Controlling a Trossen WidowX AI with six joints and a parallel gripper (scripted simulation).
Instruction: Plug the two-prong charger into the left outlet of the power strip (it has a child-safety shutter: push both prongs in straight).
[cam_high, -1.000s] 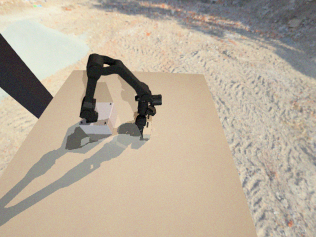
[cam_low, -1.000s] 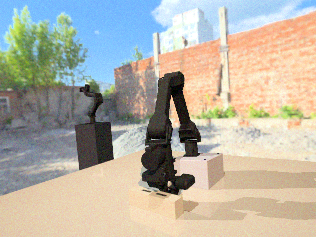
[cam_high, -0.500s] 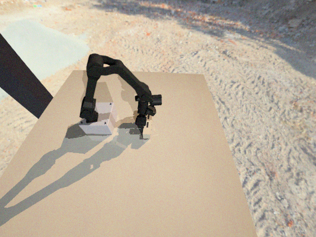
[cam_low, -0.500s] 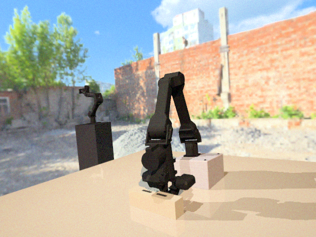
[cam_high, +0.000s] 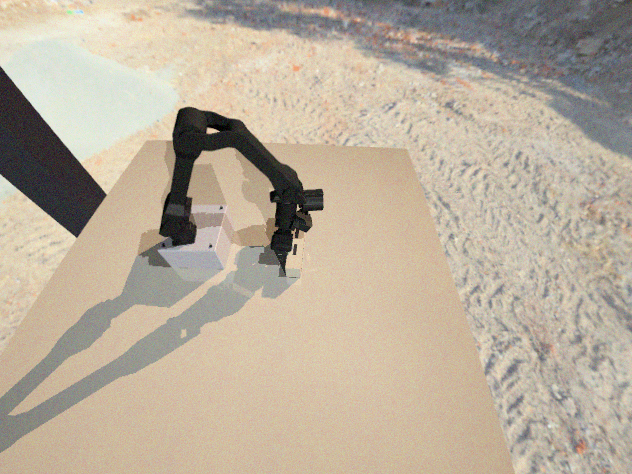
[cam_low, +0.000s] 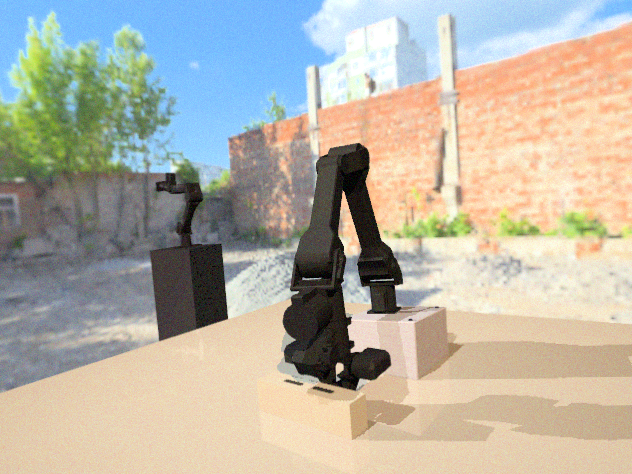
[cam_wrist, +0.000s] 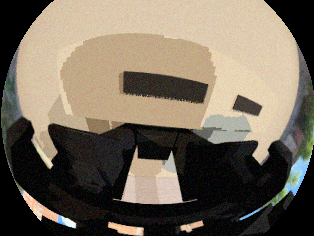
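Right now the black two-prong charger is 20 mm ahead of my gripper tip and 10 mm above it.
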